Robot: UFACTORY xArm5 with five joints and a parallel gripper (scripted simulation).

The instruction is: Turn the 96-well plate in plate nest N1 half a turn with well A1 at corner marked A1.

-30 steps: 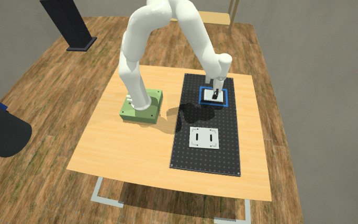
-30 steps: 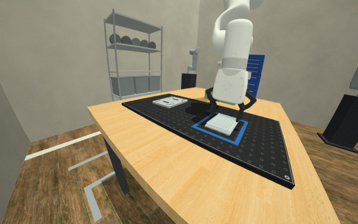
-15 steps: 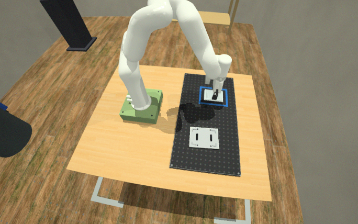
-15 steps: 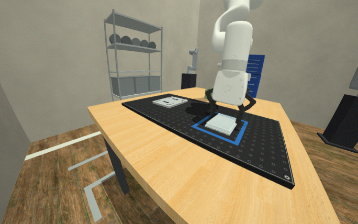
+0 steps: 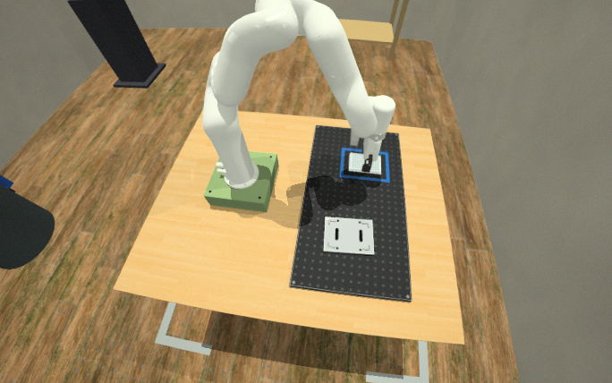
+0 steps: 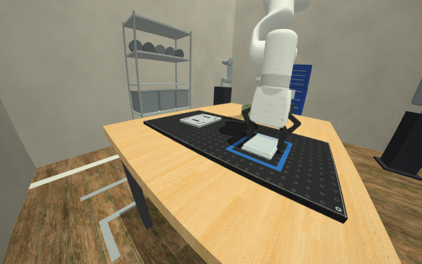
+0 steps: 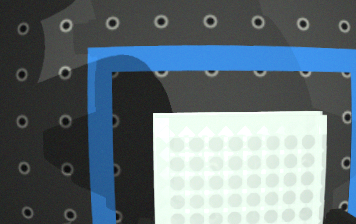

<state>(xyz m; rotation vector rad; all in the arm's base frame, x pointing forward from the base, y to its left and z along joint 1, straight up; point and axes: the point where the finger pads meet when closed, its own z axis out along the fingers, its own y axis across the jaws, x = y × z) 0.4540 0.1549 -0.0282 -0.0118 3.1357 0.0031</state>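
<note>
Now: the white 96-well plate 20 mm below my hand. From my hand the other things lie so: plate nest N1: 320 mm to the right, 50 mm behind, 20 mm below.
</note>
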